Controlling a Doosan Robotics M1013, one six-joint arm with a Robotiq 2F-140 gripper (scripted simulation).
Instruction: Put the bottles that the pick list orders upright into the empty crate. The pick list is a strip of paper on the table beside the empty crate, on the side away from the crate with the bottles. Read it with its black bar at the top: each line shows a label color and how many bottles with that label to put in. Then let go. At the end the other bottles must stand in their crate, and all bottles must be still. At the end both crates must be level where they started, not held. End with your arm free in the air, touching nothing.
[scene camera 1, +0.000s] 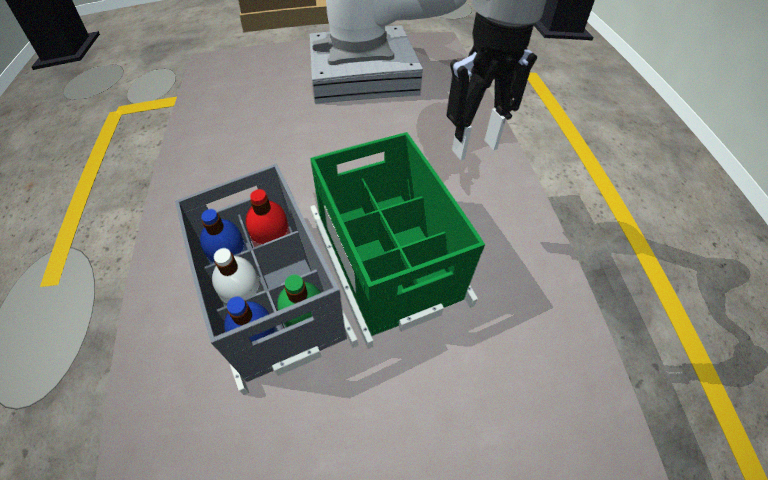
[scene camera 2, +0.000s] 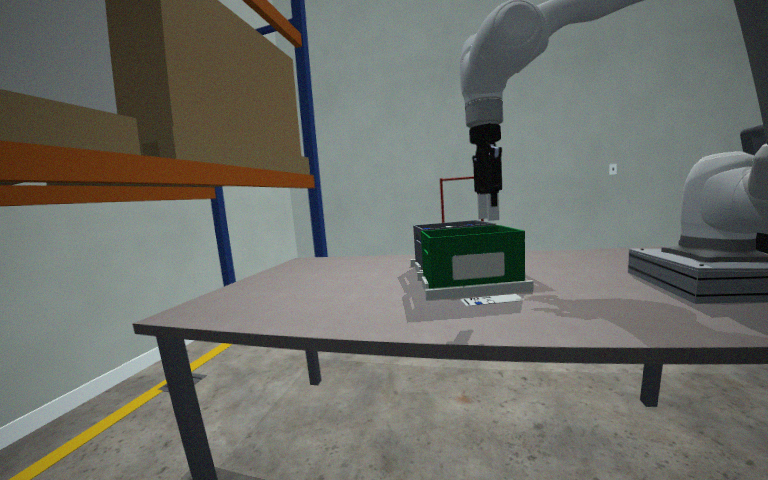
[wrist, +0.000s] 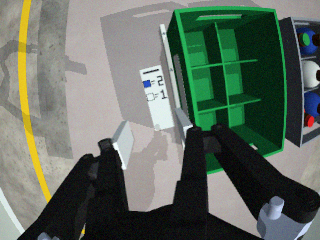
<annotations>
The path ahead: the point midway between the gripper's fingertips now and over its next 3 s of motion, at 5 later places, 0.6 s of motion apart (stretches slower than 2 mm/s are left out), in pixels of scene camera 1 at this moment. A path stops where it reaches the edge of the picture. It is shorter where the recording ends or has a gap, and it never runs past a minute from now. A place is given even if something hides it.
The gripper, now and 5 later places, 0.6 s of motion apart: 474, 149; 440, 150; 396, 152; 344, 155; 288, 160; 231, 165
</annotations>
